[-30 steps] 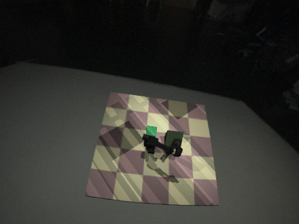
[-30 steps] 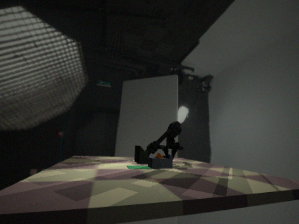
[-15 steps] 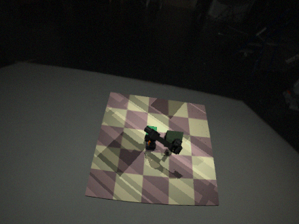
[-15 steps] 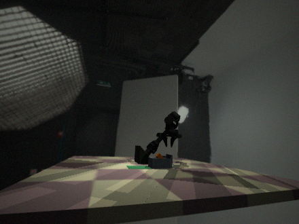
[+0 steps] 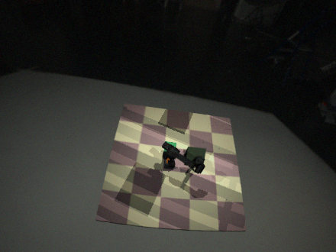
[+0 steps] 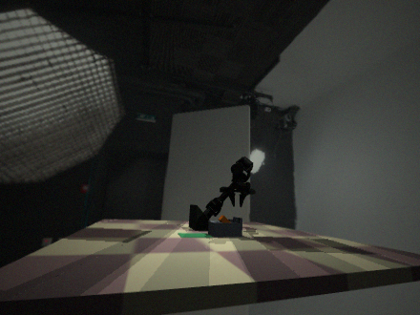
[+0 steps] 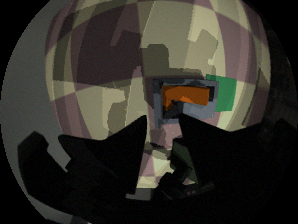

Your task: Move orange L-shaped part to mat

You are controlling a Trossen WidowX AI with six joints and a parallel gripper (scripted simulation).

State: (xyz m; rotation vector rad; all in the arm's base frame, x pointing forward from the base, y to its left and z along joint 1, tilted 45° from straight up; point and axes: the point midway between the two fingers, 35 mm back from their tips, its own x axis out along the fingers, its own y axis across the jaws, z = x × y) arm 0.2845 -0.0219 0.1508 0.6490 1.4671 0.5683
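The orange L-shaped part is 100 mm below my gripper tip, 40 mm to the right of it and 10 mm behind it. The rest, counted from my gripper tip: green mat: 220 mm to the right, 160 mm below, 10 mm behind.
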